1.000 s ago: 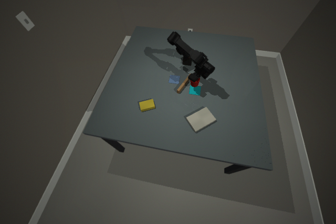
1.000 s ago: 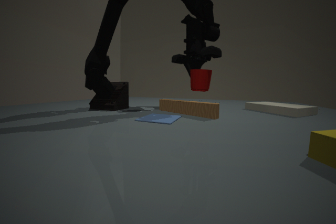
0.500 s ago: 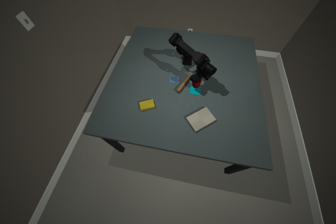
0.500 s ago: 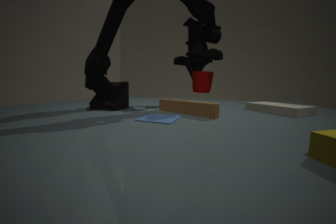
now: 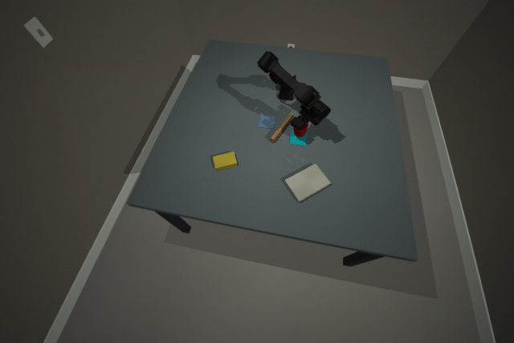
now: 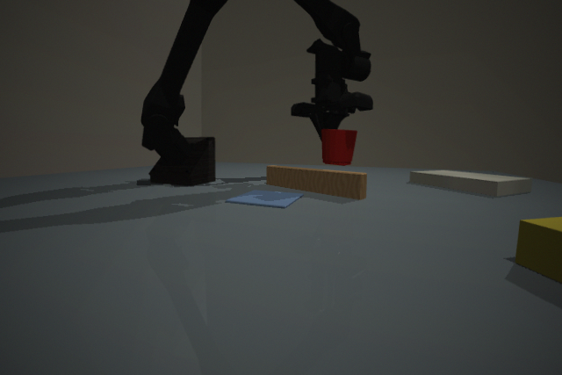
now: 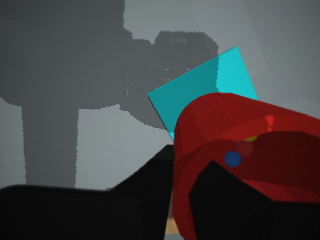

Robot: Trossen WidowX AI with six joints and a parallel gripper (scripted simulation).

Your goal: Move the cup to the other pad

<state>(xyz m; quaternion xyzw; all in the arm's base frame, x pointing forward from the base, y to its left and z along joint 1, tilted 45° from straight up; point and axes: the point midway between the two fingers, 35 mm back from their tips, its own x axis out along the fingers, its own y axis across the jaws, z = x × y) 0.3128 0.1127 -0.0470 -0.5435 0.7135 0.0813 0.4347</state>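
Right now my gripper tip is 90 mm above the cyan pad, 30 mm short of it and 20 mm to the left of it. The rest, counted from my gripper tip: wooden bar 110 mm to the right, 70 mm below, 20 mm behind; then yellow block 370 mm to the right, 230 mm ahead, 70 mm below; then red cup 30 mm ahead, 20 mm to the right.
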